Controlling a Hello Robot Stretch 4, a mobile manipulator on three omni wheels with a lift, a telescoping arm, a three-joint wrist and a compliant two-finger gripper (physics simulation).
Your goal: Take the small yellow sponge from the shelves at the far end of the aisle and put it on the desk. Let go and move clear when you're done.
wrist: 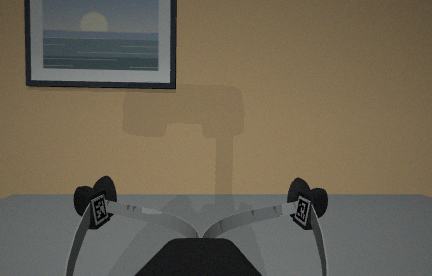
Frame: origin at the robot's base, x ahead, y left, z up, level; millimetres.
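Where they show: hand, its tool point: (203,196).
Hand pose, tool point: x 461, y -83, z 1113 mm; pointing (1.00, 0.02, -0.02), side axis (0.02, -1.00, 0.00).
Observation:
After its pixels a point has its place.
My gripper (201,196) @[x 461, y -83, z 1113 mm] is open, its two dark fingertips wide apart with nothing between them. It is in front of and over the grey desk (377,230) @[x 862, y -506, z 923 mm], whose top spans the lower part of the wrist view and reaches back toward the wall. The small yellow sponge does not show in this view. The dark gripper body hides part of the desk at the bottom centre. The shelves do not show.
A tan wall (325,100) @[x 1249, y -534, z 1282 mm] stands behind the desk. A framed seascape picture (100,50) @[x 1215, y 323, z 1447 mm] hangs on it at the upper left. The robot's shadow falls on the wall and the desk top.

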